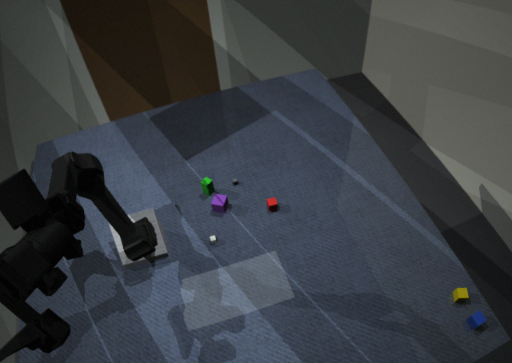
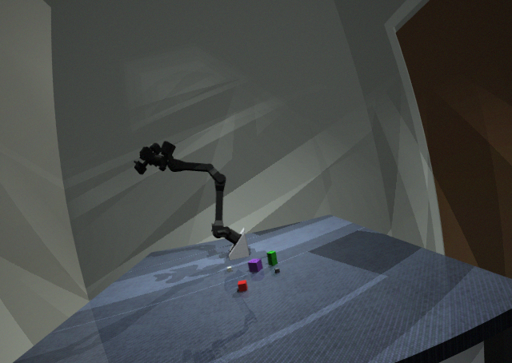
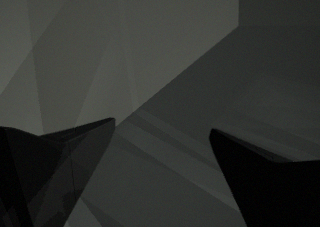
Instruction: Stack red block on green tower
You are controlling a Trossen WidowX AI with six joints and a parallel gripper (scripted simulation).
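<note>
The red block is 560 mm ahead of my gripper tip, 390 mm to the left of it and 600 mm below it. Also, from my gripper tip: small grey cube (500 mm ahead, 530 mm to the left, 610 mm below); purple block (420 mm ahead, 470 mm to the left, 600 mm below); small white cube (350 mm ahead, 360 mm to the left, 610 mm below).
</note>
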